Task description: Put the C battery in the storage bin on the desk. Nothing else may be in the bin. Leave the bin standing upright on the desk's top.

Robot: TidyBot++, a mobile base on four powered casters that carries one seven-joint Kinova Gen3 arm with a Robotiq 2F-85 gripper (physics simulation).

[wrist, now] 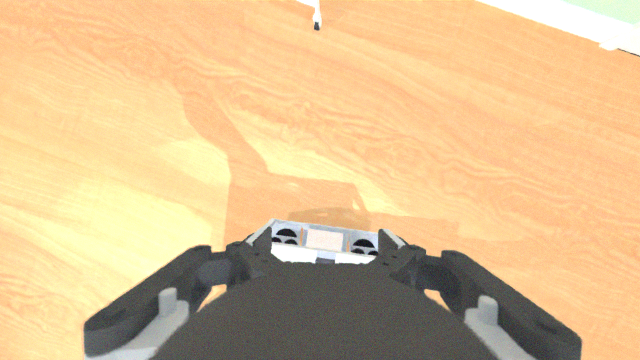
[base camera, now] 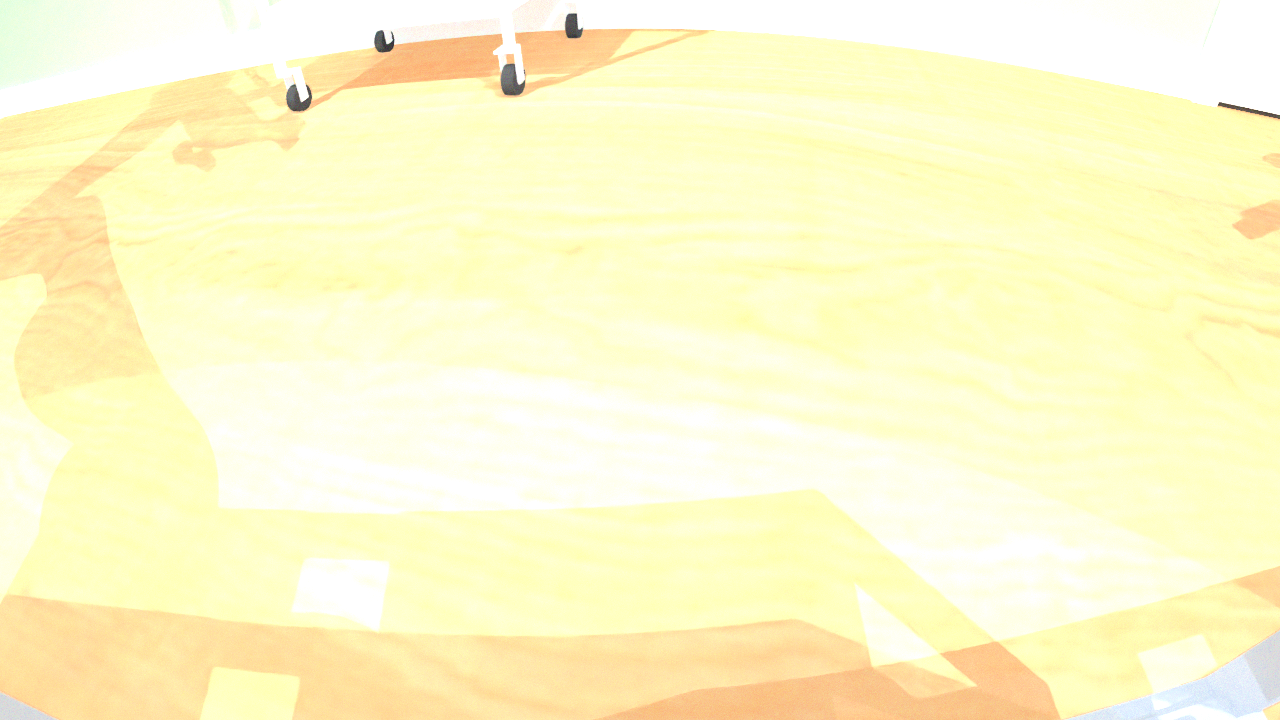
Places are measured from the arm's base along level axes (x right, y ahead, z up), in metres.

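Pixels of known places: gripper, fingertip midpoint: (wrist: 324, 239).
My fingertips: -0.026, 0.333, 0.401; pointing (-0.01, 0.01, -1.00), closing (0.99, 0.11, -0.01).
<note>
Behind a point stands the place of what it marks, as x, y, z.
My gripper (wrist: 324, 239) {-0.026, 0.333, 0.401} is open, with its two dark fingers wide apart at the lower middle of the wrist view and no object between them. The fingers stand over part of my own white and grey base, seen from above. The C battery, the storage bin and the desk do not show in either view.
A white cart (base camera: 508, 34) {-0.152, 1.044, -0.291} on black casters stands at the upper left of the base view; one caster (wrist: 317, 24) {-0.157, 1.054, -0.353} shows at the top of the wrist view. A white baseboard (wrist: 545, 21) {0.868, 1.191, -0.386} runs along the green wall (wrist: 607, 11) {1.008, 1.171, -0.293}. Shadows cross the wooden floor (base camera: 626, 295) {-0.005, 0.557, -0.397} (wrist: 450, 125) {0.529, 0.685, -0.397}.
</note>
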